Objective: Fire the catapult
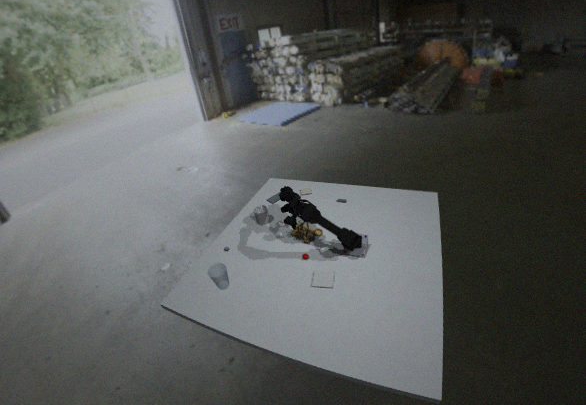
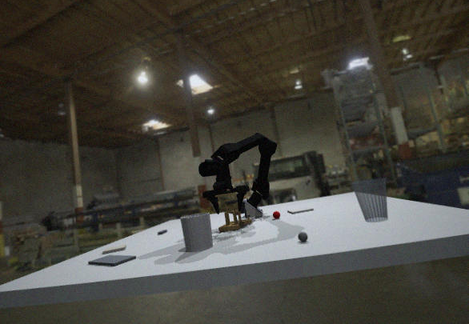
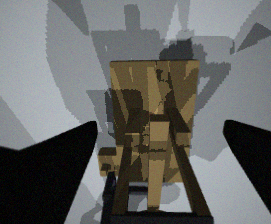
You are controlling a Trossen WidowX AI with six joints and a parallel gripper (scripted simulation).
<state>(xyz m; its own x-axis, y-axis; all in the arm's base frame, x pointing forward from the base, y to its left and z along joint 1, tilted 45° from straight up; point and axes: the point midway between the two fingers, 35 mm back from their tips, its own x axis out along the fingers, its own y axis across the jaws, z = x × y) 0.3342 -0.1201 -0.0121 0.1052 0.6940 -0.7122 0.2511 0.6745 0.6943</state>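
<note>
Right now my gripper tip is 90 mm past the red ball, 190 mm to the right of it and 50 mm above it. The rest, counted from my gripper tip: small wooden catapult: 60 mm behind, 40 mm to the left, 10 mm below; then pale flat tile: 210 mm behind, 320 mm to the left, 60 mm below; then grey-white cylindrical mug: 270 mm ahead, 80 mm to the right, 40 mm below.
</note>
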